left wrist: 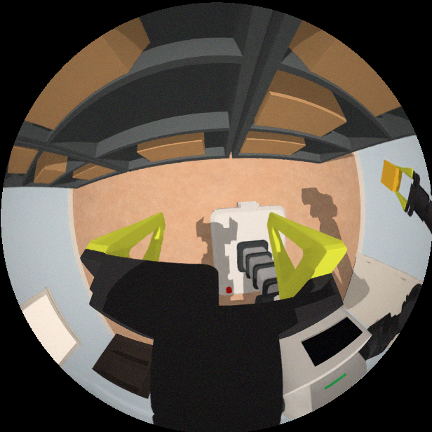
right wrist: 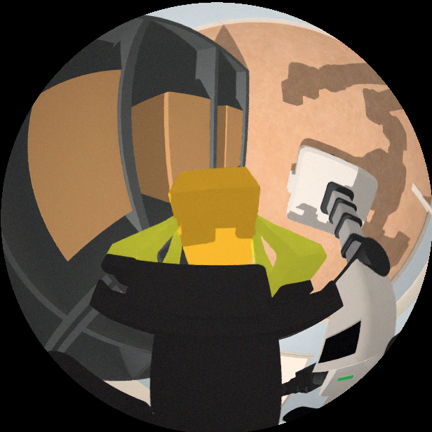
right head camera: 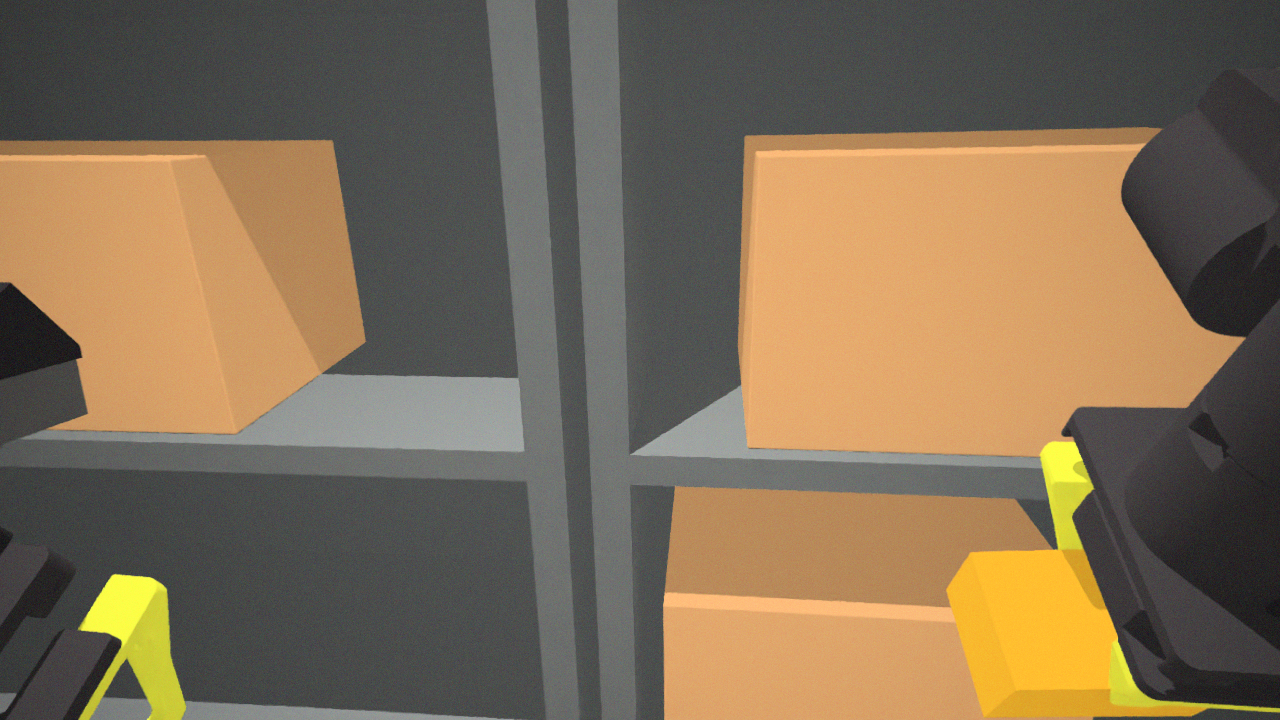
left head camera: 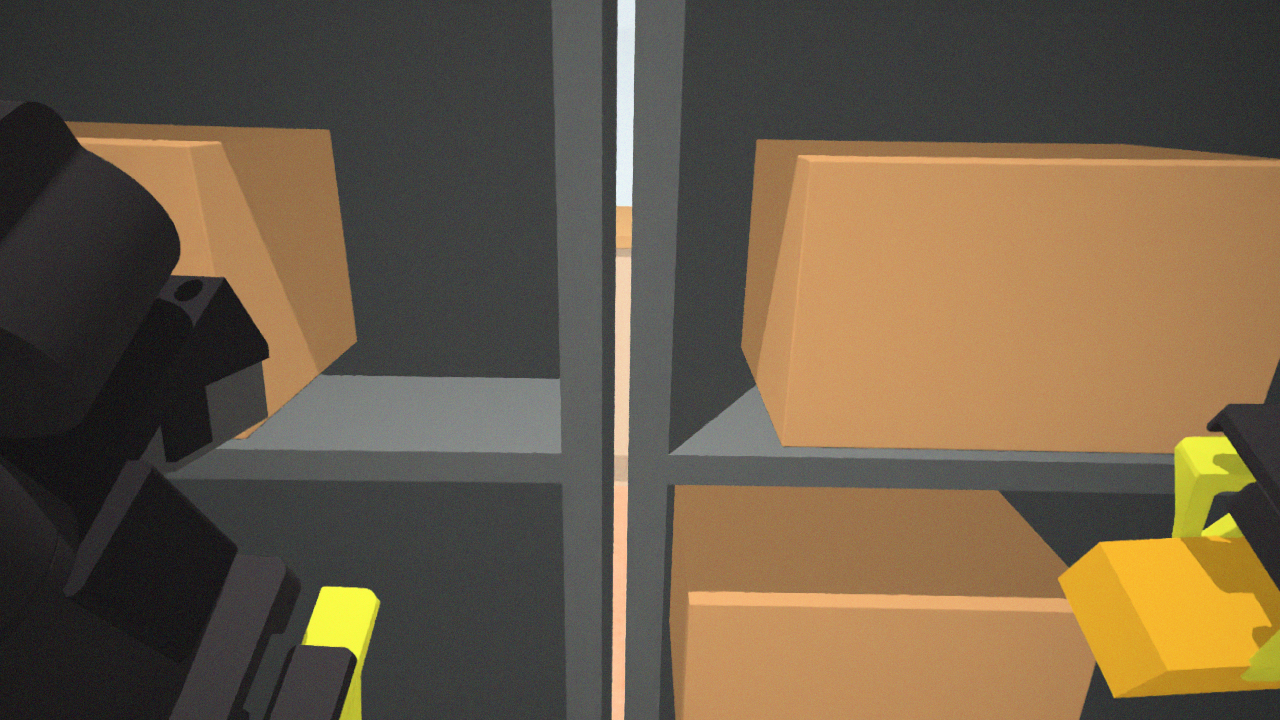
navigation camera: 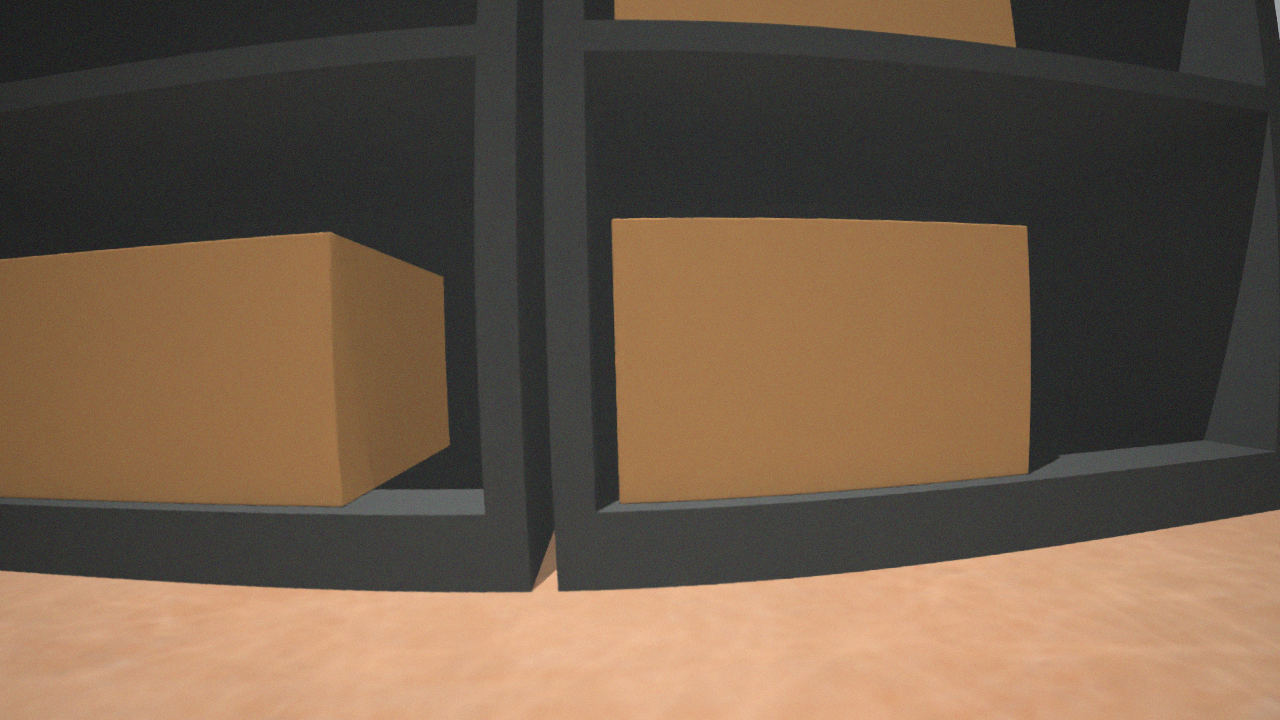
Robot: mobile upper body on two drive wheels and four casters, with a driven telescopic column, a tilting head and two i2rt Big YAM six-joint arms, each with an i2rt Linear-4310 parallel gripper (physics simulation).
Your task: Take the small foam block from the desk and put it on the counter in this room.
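Places are measured from the left arm's base along level axes (x right, y back, z down), in millimetres.
Pixels of known places: left gripper, fingertip midpoint: (right head camera: 69,713); right gripper, fingertip midpoint: (right head camera: 1099,629) (left head camera: 1217,611).
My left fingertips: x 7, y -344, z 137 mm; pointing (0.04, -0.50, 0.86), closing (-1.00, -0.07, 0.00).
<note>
Behind a point stands the place of what it marks.
The small foam block (left head camera: 1181,617) @(x 418, y -397, z 118 mm) (right head camera: 1029,626) @(x 413, y -399, z 117 mm) (left wrist: 389,175) (right wrist: 215,210) is an orange-yellow block. My right gripper (left wrist: 393,176) (right wrist: 216,218) is shut on it, with a yellow-green finger on each side, and holds it up in the air in front of the shelving. My left gripper (left wrist: 215,217) is open and empty, with its fingers wide apart above the floor and the robot base; part of it also shows at the lower left in both head views. I cannot make out the desk or a counter in these views.
Two dark grey shelf units (left head camera: 577,268) @(x 117, y -729, z 36 mm) (right head camera: 595,268) @(x 176, y -729, z 35 mm) (navigation camera: 501,268) @(x 125, y -729, z 907 mm) stand side by side close in front, a narrow gap between them. Several cardboard boxes (left head camera: 1029,304) @(x 522, y -747, z 67 mm) (right head camera: 930,304) @(x 464, y -747, z 70 mm) (navigation camera: 823,358) @(x 425, y -747, z 996 mm) sit on their shelves. The white robot base (left wrist: 250,220) (right wrist: 312,175) stands on the floor.
</note>
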